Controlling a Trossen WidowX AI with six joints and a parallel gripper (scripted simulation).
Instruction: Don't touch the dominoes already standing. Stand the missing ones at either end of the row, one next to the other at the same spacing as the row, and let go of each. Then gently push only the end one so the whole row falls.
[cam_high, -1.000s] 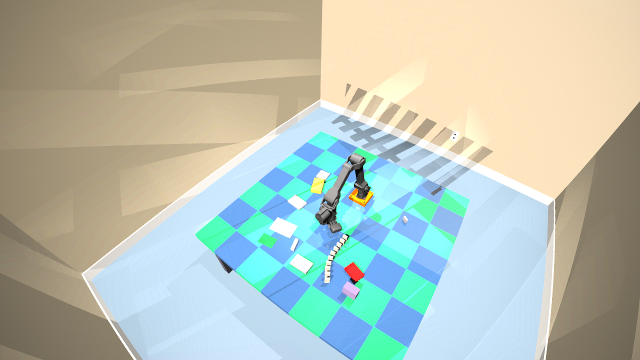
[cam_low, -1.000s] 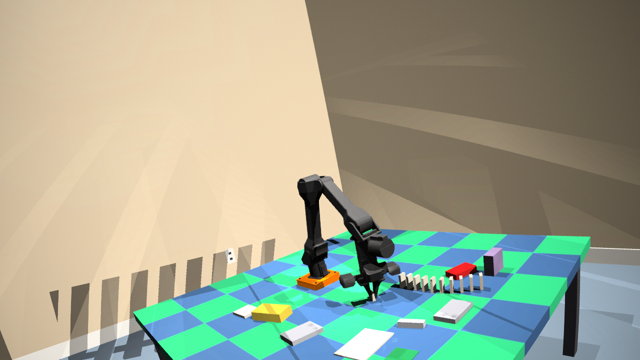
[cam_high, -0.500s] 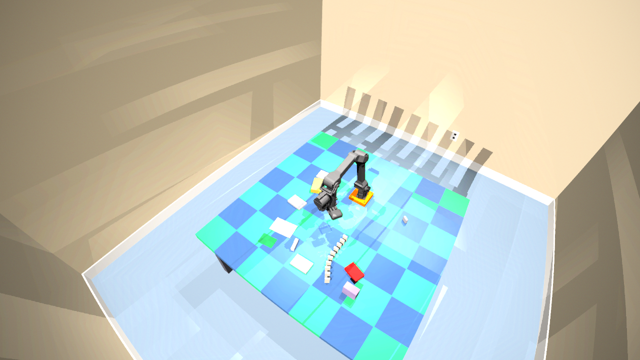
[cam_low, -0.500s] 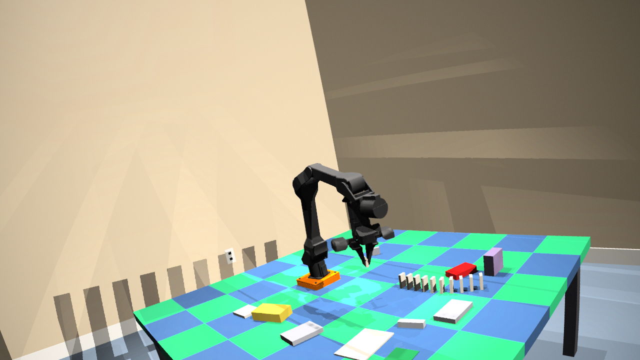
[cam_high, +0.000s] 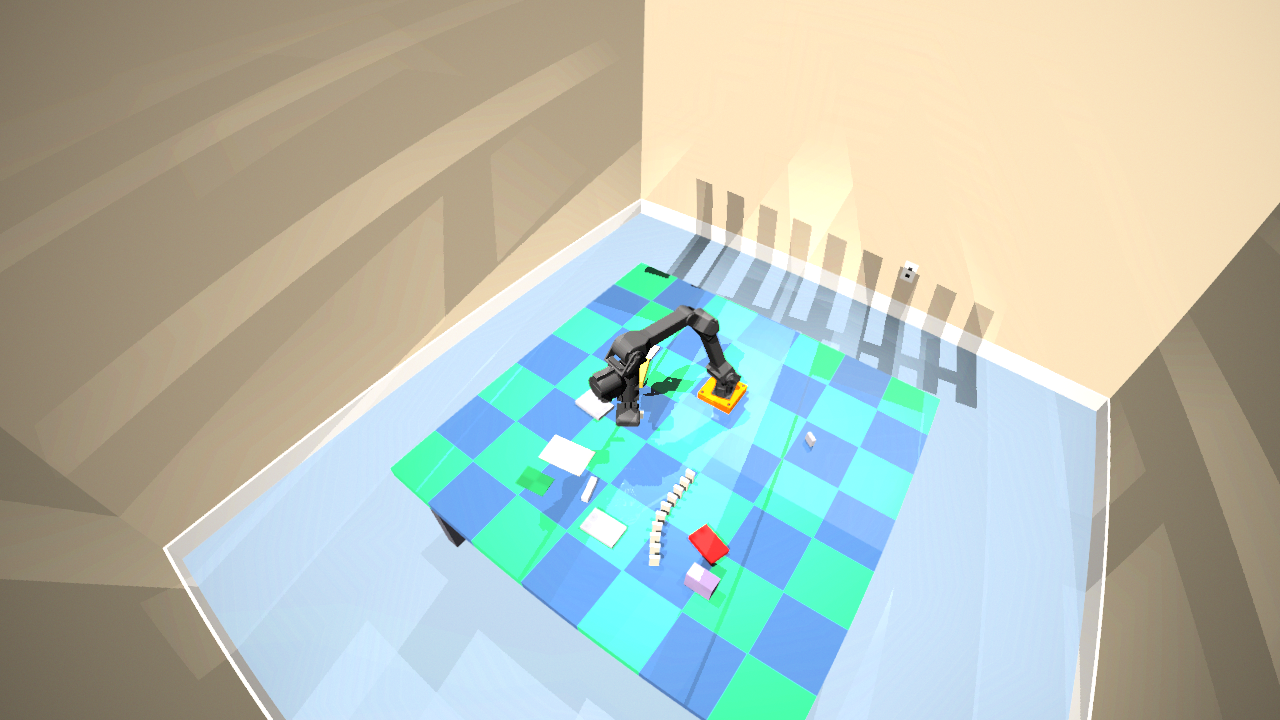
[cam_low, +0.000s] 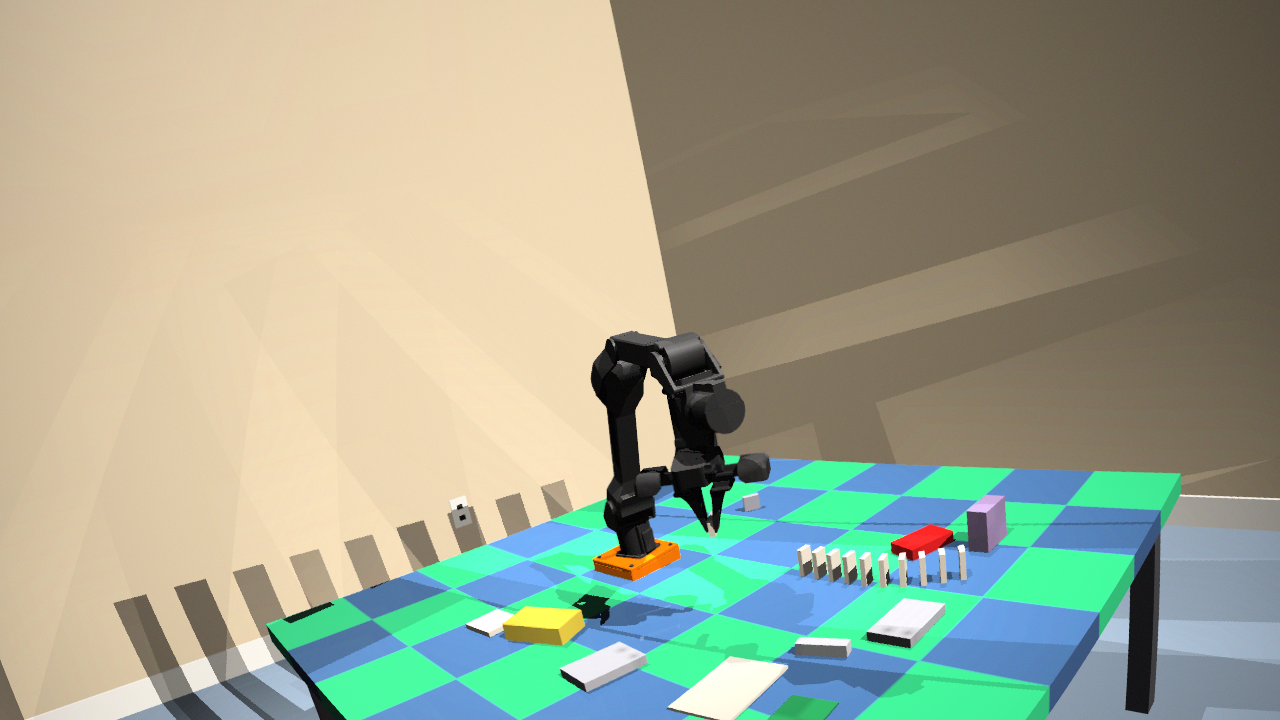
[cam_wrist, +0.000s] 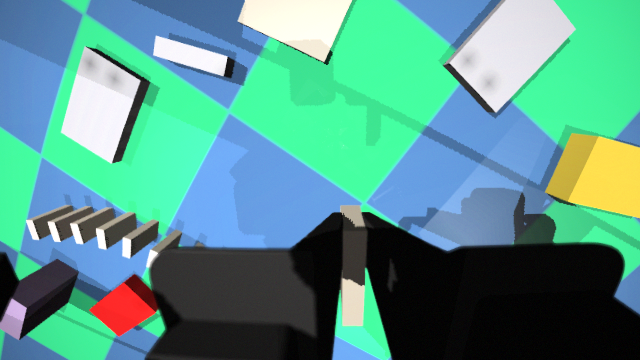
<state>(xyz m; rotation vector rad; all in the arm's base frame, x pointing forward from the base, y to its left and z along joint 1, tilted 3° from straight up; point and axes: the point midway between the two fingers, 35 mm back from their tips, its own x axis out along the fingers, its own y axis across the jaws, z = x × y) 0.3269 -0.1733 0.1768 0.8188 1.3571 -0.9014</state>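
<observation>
The cream sheet is 160 mm below my gripper tip, 150 mm to the right of it and 100 mm ahead of it. From my gripper tip the other things lie so: green sheet 220 mm ahead, 190 mm to the right, 160 mm below; then grey bar 180 mm ahead, 150 mm below, 30 mm to the right; then yellow block 290 mm behind, 150 mm below, 110 mm to the right.
</observation>
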